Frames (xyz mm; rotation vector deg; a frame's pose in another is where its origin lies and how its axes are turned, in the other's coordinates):
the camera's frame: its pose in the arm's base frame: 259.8 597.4 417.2 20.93 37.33 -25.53
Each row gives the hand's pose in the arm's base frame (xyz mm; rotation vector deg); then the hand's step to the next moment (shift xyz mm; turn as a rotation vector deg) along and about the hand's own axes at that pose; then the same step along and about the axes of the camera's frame.
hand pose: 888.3 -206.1 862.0 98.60 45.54 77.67
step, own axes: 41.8 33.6 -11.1 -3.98 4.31 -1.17
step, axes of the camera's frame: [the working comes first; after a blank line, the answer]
step, axes of the arm's base frame: -1.0 21.1 50.5 -2.05 -5.26 1.99

-39.4 26.7 27.2 -1.27 -5.10 2.85
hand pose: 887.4 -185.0 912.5 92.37 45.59 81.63
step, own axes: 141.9 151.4 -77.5 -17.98 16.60 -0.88
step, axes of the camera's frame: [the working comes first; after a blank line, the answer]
step, axes of the arm's base frame: -63.0 66.7 201.6 -4.73 -23.17 6.34

-194.0 61.9 87.1 -0.98 -20.77 12.93
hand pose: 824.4 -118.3 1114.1 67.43 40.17 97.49
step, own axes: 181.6 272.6 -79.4 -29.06 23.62 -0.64
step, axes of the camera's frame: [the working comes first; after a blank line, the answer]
step, axes of the arm's base frame: -194.2 56.1 269.7 -5.75 -36.16 7.87

-328.1 -0.5 77.1 0.94 -31.97 19.49
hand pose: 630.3 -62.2 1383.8 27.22 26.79 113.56
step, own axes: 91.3 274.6 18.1 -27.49 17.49 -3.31
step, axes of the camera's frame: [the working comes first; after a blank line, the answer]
step, axes of the arm's base frame: -233.9 -31.8 168.3 -3.22 -32.48 2.66

-265.9 -113.4 22.7 5.08 -28.55 15.22
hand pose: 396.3 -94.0 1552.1 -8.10 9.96 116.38
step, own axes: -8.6 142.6 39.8 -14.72 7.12 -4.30
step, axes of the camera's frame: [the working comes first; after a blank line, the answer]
step, axes of the arm's base frame: -124.5 -63.6 49.4 0.34 -16.86 -1.20

-102.4 -107.2 3.8 5.74 -14.28 6.99
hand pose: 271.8 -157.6 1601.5 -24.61 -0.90 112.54
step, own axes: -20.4 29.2 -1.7 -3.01 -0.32 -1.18
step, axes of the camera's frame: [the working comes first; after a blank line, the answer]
step, axes of the arm's base frame: -17.9 -30.8 -1.6 1.73 -2.75 -0.16

-3.0 -35.3 4.0 2.10 -1.48 1.99
